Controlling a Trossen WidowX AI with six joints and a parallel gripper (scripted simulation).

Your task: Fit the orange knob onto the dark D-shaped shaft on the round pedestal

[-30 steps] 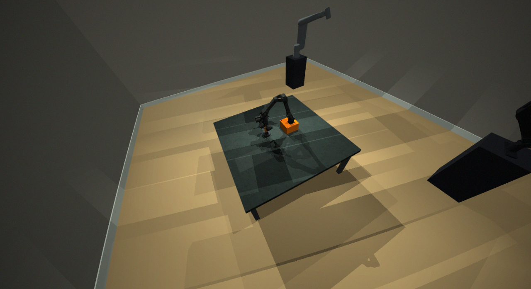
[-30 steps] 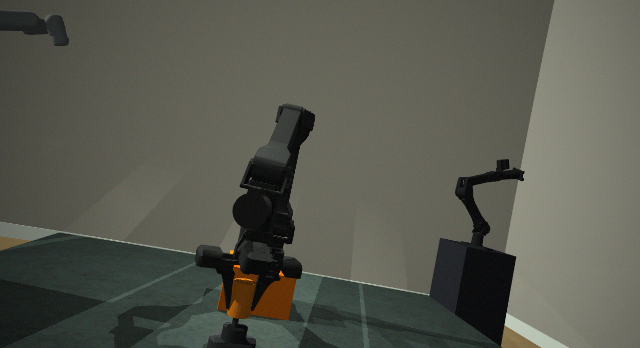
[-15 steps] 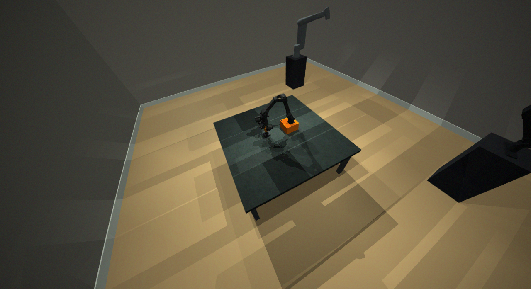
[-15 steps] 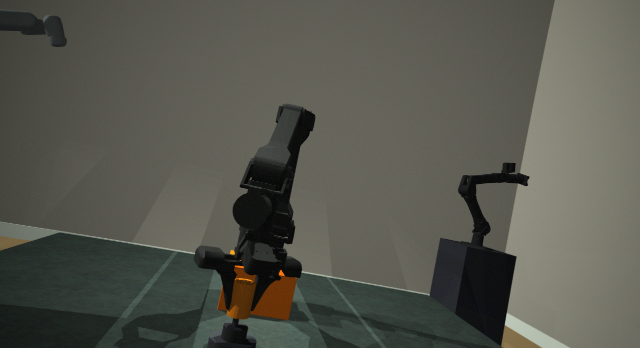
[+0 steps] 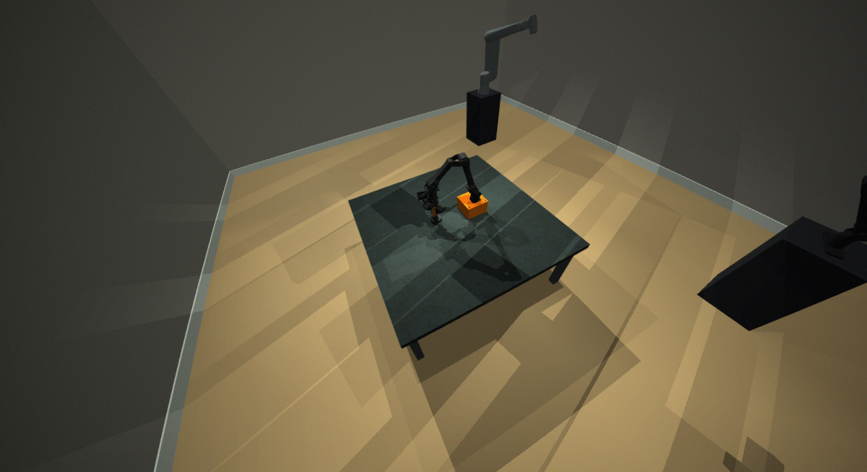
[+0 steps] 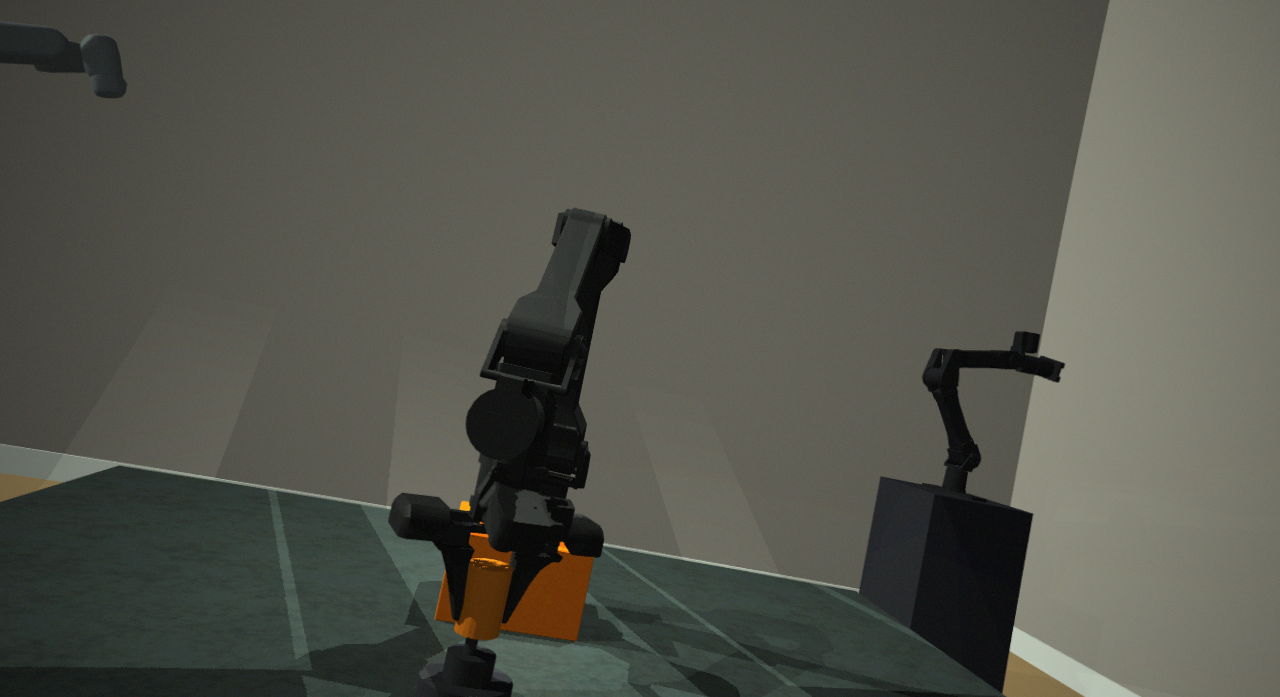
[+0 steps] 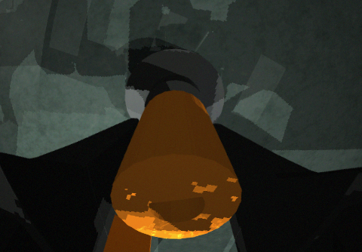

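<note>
My gripper tip is now 2 cm below the orange knob. From my gripper tip the other things lie so: round dark pedestal (4 cm below).
</note>
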